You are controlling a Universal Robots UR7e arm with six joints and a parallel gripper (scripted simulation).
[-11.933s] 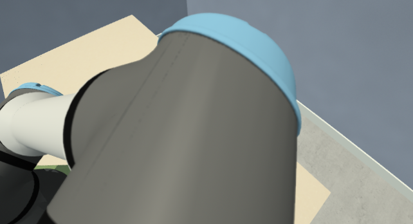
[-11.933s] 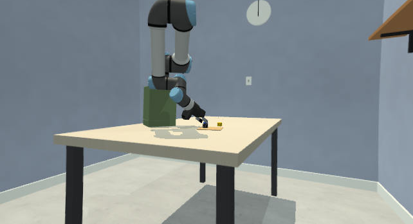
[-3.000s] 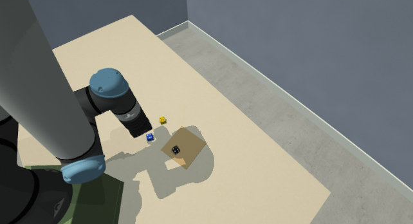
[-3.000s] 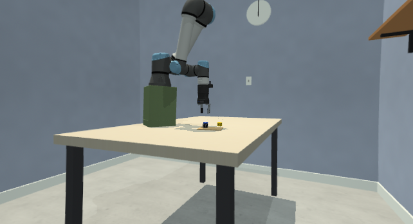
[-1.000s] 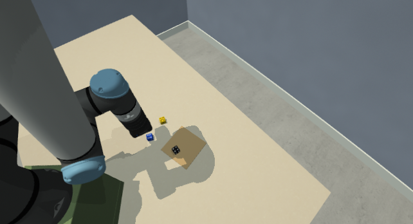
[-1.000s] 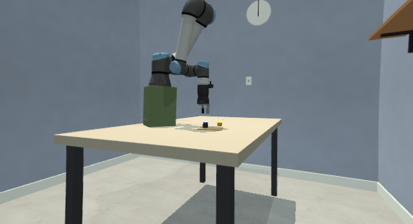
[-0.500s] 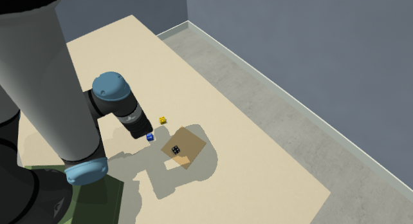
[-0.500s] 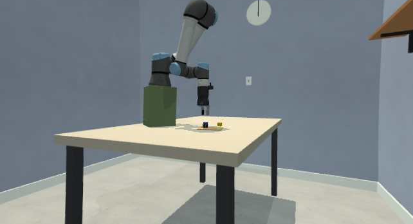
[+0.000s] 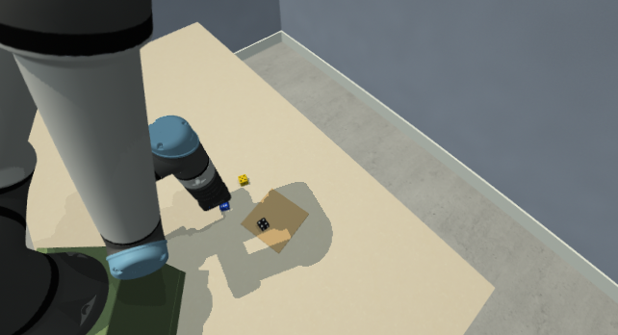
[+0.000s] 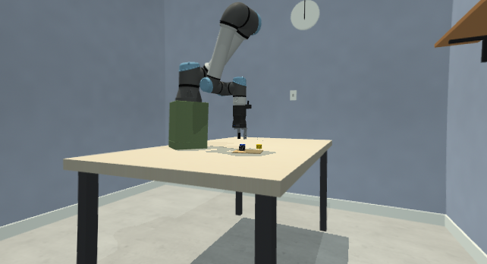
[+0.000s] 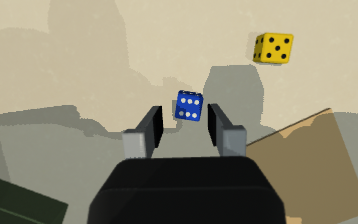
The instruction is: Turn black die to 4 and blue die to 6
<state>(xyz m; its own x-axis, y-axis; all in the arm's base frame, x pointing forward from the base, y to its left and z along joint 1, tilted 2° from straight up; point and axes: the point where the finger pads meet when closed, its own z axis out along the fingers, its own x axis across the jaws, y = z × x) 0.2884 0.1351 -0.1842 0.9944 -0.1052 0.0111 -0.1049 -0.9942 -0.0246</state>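
Now: the blue die 60 mm below my hand. Also, from my hand: tan mat: 110 mm to the right, 110 mm ahead, 70 mm below; yellow die: 90 mm ahead, 60 mm below, 40 mm to the left; black die: 110 mm to the right, 70 mm ahead, 60 mm below.
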